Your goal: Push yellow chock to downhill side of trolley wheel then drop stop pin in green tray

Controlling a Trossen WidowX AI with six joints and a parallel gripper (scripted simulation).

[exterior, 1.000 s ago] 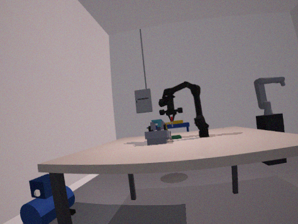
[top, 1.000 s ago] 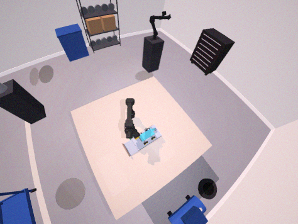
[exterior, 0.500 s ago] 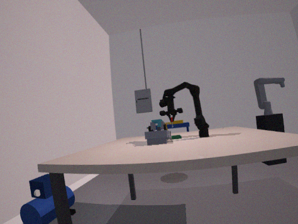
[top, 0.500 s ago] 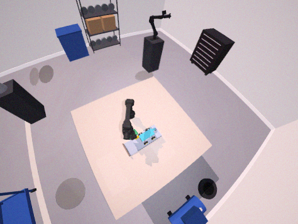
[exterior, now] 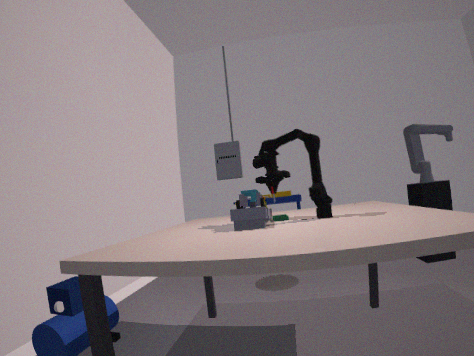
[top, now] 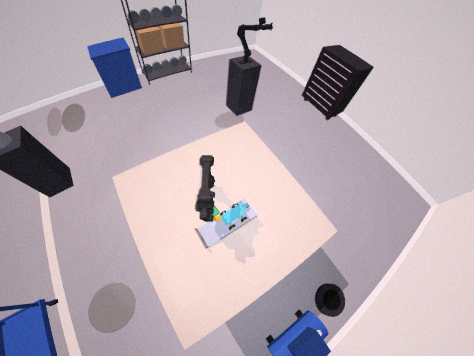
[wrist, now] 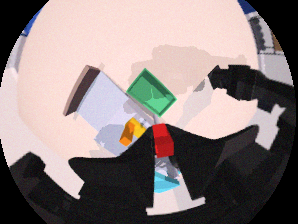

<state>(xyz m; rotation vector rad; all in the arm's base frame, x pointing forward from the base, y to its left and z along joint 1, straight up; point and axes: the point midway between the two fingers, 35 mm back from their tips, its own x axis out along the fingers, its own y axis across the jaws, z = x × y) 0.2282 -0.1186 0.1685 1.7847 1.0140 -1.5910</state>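
The red-headed stop pin is right at my gripper tip. Also, from my gripper tip: yellow chock: 50 mm ahead, 20 mm to the left, 50 mm below; cyan trolley: 110 mm ahead, 110 mm to the left, 20 mm below.
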